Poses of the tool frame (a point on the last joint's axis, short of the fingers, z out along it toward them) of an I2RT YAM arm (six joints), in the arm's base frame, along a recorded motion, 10 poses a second.
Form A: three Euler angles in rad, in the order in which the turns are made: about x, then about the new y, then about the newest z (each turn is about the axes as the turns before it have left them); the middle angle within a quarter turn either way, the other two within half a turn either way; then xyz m.
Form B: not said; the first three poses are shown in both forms.
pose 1, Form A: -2.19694, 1.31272, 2.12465, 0.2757, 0.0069, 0.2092
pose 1, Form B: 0.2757, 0.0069, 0.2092, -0.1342, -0.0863, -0.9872, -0.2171, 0.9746, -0.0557
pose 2, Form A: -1.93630, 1.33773, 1.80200, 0.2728, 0.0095, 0.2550
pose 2, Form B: 0.2728, 0.0095, 0.2550, -0.0529, -0.1397, -0.9888, -0.2248, 0.9664, -0.1245
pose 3, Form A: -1.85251, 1.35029, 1.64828, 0.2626, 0.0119, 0.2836
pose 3, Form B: 0.2626, 0.0119, 0.2836, -0.0169, -0.2046, -0.9787, -0.2181, 0.9560, -0.1961
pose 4, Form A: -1.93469, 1.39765, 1.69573, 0.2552, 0.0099, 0.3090
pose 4, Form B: 0.2552, 0.0099, 0.3090, -0.0215, -0.2384, -0.9709, -0.1709, 0.9577, -0.2314
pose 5, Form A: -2.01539, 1.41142, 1.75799, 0.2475, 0.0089, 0.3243
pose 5, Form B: 0.2475, 0.0089, 0.3243, -0.0295, -0.2567, -0.9660, -0.1559, 0.9558, -0.2492
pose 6, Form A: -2.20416, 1.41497, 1.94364, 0.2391, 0.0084, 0.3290
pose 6, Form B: 0.2391, 0.0084, 0.3290, -0.0565, -0.2611, -0.9636, -0.1445, 0.9572, -0.2509
